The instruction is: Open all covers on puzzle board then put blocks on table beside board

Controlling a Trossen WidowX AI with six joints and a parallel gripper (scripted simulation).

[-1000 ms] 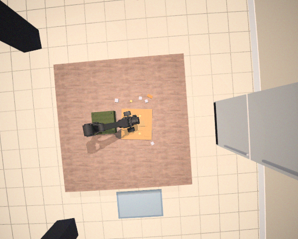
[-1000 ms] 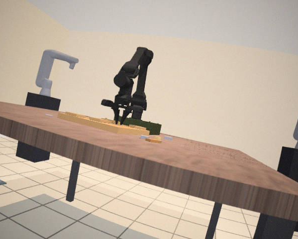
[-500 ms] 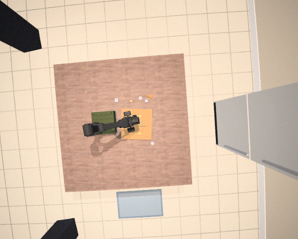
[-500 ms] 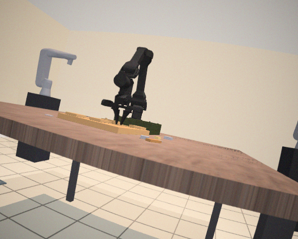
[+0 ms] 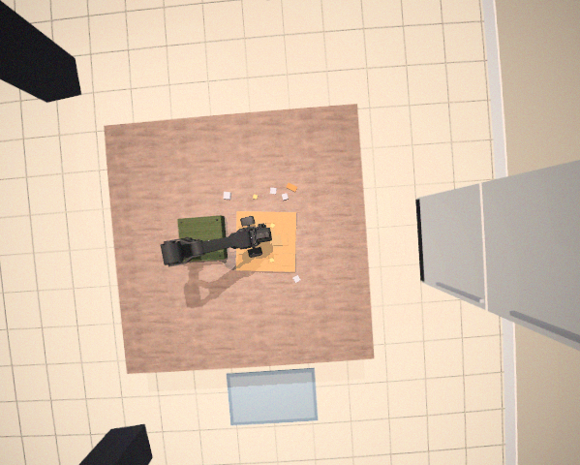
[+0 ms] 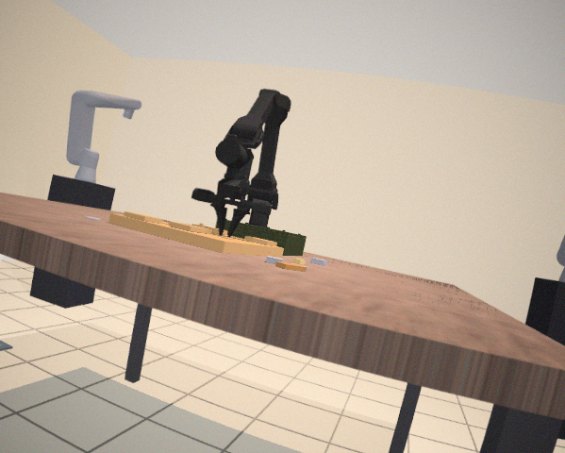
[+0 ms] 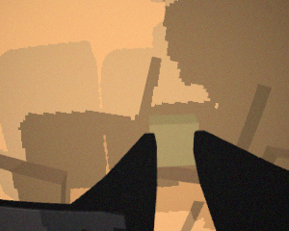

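My gripper tip is now 5 cm short of the puzzle board and 3 cm to the left of it.
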